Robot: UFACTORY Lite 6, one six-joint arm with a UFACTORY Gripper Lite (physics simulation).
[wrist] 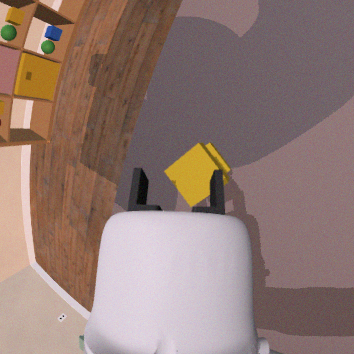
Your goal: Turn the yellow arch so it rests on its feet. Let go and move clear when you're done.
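Observation:
The yellow arch (194, 174) is on the mauve-grey table top (310, 200), turned diagonally in the wrist view. It shows a broad square face, with a narrower yellow strip beyond a dark groove along its right side. I cannot tell from this angle how its feet point. My gripper (179, 173) is open, with no object held. Its right finger overlaps the arch's right part in the view, and its left finger stands to the left of the arch. The gripper body hides what lies below the fingers.
Beyond the table's left edge is a wooden floor (65, 200). A shelf unit (56, 112) with balls, blocks and a yellow box (42, 77) stands at the upper left. Large dark shadows cross the table.

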